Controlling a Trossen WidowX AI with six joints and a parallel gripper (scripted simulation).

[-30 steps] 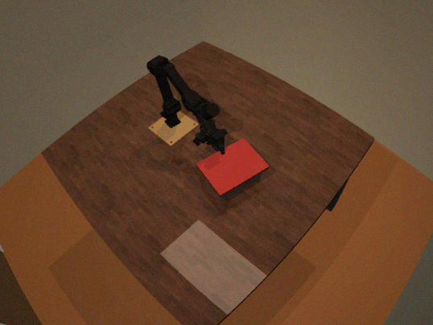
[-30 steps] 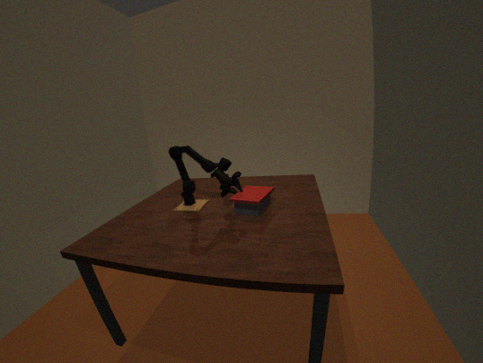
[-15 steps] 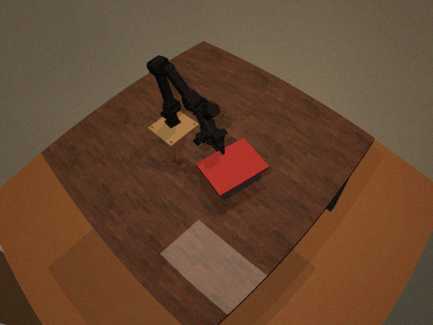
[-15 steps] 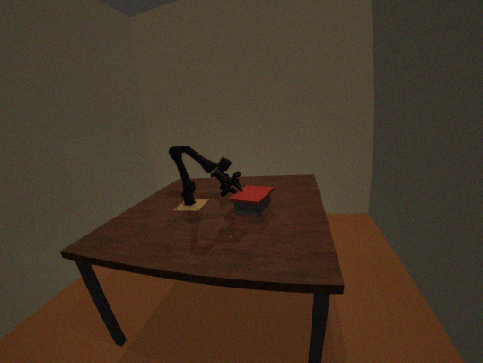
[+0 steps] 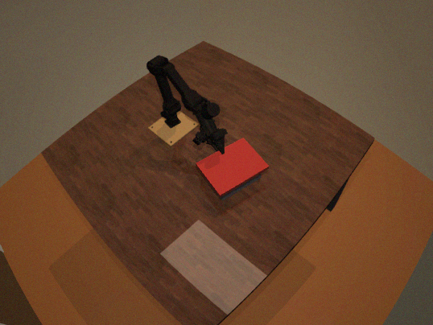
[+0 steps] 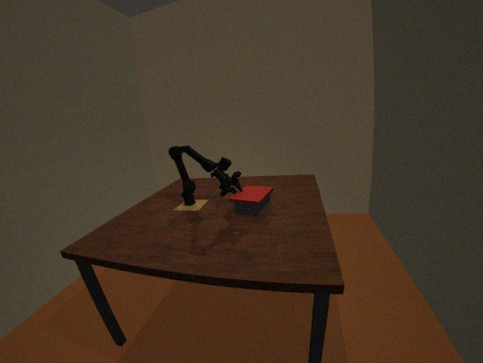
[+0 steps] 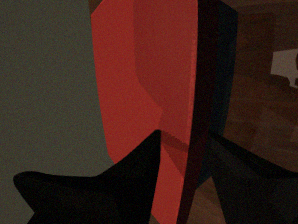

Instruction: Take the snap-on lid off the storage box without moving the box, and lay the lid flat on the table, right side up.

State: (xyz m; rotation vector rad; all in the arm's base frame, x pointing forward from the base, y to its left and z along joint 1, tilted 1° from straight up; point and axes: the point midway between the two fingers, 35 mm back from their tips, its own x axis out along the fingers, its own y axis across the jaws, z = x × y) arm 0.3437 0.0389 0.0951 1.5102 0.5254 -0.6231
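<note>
The lid is 80 mm ahead of my gripper tip. From my gripper tip the other things lie so: storage box 80 mm ahead, 40 mm below.
</note>
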